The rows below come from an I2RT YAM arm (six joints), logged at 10 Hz.
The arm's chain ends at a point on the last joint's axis. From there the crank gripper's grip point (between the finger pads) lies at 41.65 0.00 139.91 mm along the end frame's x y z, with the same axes.
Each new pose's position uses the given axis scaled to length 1; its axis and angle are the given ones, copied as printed.
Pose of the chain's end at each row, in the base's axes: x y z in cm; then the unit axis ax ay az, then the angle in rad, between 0 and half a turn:
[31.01, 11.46, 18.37, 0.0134, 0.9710, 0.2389, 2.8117]
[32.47, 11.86, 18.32, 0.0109, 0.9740, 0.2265, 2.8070]
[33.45, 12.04, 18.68, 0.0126, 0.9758, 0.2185, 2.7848]
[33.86, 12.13, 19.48, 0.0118, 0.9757, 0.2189, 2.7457]
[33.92, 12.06, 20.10, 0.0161, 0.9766, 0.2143, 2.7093]
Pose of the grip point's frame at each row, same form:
[31.56, 18.14, 5.40, 0.0134, 0.9710, 0.2389, 2.8117]
[33.08, 18.21, 5.19, 0.0109, 0.9740, 0.2265, 2.8070]
[34.39, 18.17, 5.47, 0.0126, 0.9758, 0.2185, 2.7848]
[35.35, 18.26, 6.31, 0.0118, 0.9757, 0.2189, 2.7457]
[35.96, 18.05, 6.95, 0.0161, 0.9766, 0.2143, 2.7093]

